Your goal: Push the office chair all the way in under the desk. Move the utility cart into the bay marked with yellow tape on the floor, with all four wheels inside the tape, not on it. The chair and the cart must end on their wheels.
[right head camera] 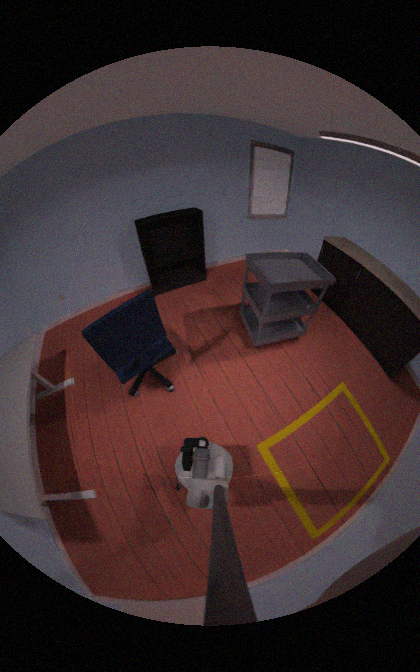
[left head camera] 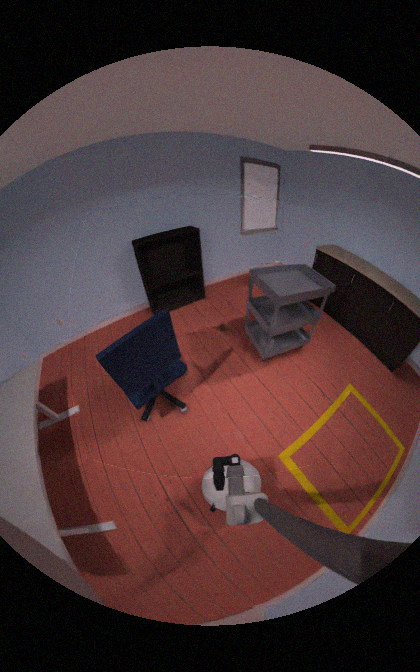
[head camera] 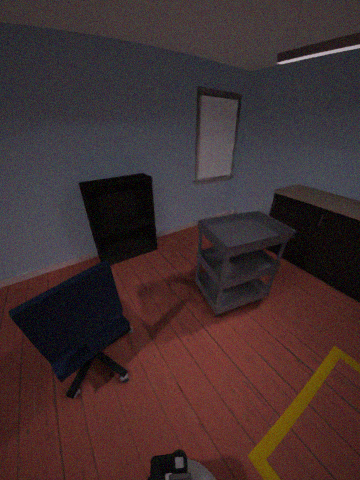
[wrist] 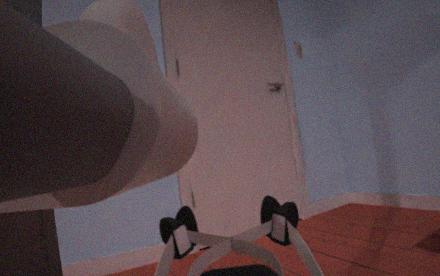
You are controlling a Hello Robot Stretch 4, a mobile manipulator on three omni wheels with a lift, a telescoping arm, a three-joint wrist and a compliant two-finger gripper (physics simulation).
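Frame: origin at the robot's base, x ahead, y left, z up, level; millimetres.
Where they show: gripper, fingertip midpoint: [right head camera: 184, 492] [wrist: 228, 217].
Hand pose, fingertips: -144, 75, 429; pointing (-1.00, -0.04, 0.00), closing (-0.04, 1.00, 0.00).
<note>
After its pixels a point has its place, as x, y, z.
The dark blue office chair [head camera: 75, 320] {652, 484, 738} [left head camera: 142, 357] [right head camera: 127, 335] {665, 471, 764} is at the left, backrest towards me. Two black legs with casters show on the floor; whether it stands level is unclear. It is out in the room, apart from the pale desk [left head camera: 17, 450] [right head camera: 17, 425] {-112, 1271, 693} at the far left. The grey three-shelf utility cart [head camera: 245, 230] {1447, -658, 766} [left head camera: 292, 282] [right head camera: 287, 270] {1417, -615, 767} stands upright near the cabinet, outside the yellow tape bay [head camera: 296, 404] {402, -820, -27} [left head camera: 317, 423] [right head camera: 302, 417] {416, -841, -27}. Its wheels are hard to make out. My gripper [wrist: 228, 217] {-144, 75, 429} is open and empty, facing a door, away from chair and cart.
A black bookshelf [head camera: 154, 215] [left head camera: 202, 265] [right head camera: 204, 250] stands against the back wall. A long dark cabinet [head camera: 320, 240] {1673, -1714, 479} [left head camera: 365, 310] [right head camera: 365, 305] {1490, -1815, 443} lines the right wall. A closed door [wrist: 230, 125] {-1509, 100, 652} shows in the wrist view. White desk feet [left head camera: 90, 528] [right head camera: 70, 496] stick out onto the floor.
</note>
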